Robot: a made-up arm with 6 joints. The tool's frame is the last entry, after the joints. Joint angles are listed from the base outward. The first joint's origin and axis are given. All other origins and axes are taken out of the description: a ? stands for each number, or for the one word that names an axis. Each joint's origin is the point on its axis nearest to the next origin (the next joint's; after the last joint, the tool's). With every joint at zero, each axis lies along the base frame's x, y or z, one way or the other. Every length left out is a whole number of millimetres.
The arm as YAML. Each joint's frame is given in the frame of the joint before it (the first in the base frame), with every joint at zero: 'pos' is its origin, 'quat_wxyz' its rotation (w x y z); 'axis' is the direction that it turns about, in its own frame. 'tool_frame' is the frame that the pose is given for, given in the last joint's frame.
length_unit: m
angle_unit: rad
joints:
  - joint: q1
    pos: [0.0, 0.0, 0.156]
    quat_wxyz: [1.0, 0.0, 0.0, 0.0]
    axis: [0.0, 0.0, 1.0]
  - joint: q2
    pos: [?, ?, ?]
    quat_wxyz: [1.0, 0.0, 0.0, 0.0]
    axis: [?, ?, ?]
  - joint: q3
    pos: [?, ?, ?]
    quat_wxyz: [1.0, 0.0, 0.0, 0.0]
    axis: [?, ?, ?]
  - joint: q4
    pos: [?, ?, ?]
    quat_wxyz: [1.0, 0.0, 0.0, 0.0]
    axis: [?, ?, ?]
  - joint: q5
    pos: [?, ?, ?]
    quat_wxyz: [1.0, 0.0, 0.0, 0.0]
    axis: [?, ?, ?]
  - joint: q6
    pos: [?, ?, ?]
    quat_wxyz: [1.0, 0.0, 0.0, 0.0]
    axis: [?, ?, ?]
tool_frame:
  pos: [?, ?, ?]
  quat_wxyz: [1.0, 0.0, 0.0, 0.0]
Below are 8 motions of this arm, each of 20 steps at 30 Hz.
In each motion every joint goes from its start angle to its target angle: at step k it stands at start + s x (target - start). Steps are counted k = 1, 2, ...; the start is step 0. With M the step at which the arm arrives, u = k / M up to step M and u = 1 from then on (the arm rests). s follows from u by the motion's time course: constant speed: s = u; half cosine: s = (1 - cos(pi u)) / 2; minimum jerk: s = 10 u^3 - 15 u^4 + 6 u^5.
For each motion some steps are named. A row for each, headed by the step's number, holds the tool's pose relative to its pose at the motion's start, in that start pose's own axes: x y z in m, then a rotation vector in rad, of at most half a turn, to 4 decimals.
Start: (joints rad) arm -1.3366 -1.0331 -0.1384 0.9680 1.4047 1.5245
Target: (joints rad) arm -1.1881 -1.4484 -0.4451 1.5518 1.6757 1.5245
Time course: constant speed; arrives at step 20
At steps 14, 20:
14: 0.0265 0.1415 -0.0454 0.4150 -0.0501 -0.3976
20: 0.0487 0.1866 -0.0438 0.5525 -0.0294 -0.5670

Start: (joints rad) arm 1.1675 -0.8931 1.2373 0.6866 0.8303 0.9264
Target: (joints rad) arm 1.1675 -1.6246 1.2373 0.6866 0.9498 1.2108
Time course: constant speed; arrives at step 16
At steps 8, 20:
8: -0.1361 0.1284 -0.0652 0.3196 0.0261 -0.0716
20: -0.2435 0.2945 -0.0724 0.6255 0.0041 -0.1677

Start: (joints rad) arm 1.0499 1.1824 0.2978 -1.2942 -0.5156 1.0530
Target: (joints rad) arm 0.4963 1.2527 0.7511 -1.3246 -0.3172 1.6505
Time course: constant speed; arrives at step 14
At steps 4, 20:
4: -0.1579 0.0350 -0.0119 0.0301 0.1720 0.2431
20: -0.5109 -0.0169 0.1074 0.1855 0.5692 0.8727

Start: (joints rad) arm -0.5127 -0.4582 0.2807 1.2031 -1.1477 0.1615
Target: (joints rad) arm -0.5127 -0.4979 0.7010 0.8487 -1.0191 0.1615
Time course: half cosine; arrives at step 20
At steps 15, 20:
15: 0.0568 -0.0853 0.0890 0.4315 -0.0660 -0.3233
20: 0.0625 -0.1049 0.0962 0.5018 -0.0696 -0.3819

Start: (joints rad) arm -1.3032 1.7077 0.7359 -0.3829 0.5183 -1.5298
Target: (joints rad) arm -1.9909 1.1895 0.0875 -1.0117 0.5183 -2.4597
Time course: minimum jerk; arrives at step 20
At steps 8, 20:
8: -0.0027 -0.1240 -0.1844 -0.1689 0.0854 -0.1664
20: 0.0238 -0.5717 -0.4324 -0.5089 0.2908 -0.7768

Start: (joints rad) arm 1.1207 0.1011 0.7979 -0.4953 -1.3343 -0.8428
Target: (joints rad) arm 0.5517 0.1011 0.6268 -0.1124 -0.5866 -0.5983
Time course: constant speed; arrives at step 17
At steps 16, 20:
16: -0.3256 0.0863 -0.3814 0.0606 0.7441 0.3595
20: -0.3450 0.0819 -0.3989 0.0678 0.7958 0.3670

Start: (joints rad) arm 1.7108 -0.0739 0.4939 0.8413 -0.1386 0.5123
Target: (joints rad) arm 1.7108 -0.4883 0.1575 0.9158 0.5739 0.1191
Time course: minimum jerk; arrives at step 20
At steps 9, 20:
9: 0.0526 0.1253 0.0119 0.3018 -0.0277 0.0469
20: 0.0896 0.3044 0.0555 0.7482 0.0882 0.0944

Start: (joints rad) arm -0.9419 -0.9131 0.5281 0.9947 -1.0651 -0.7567
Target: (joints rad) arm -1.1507 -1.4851 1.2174 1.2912 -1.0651 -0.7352
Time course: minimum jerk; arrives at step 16
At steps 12, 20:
12: -0.4314 0.1379 0.2958 0.5215 0.6516 0.5423
20: -0.4846 0.1272 0.3520 0.5765 0.7152 0.6232

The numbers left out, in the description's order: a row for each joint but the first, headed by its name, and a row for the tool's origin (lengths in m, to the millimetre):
q2: xyz 0.325 0.1 0.0, axis -1.0 0.0 0.0
q3: xyz 0.0 -0.055 -0.271, axis 0.0 0.0 -1.0
q4: xyz -0.007 0.036 0.0, axis 0.0 1.0 0.0
q5: xyz 0.323 0.0 -0.11, axis 1.0 0.0 0.0
q6: xyz 0.0 -0.251 -0.119, axis 0.0 0.0 1.0
tool: xyz 0.078 0.38 0.0

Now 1 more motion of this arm.
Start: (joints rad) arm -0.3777 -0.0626 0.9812 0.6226 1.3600 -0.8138
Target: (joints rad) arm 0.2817 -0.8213 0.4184 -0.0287 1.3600 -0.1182
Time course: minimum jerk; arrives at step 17
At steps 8, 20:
8: -0.2760 -0.2758 -0.3386 -0.4096 0.3735 0.3995
20: -0.6816 -0.7317 -0.3402 -0.5105 1.0989 0.7116

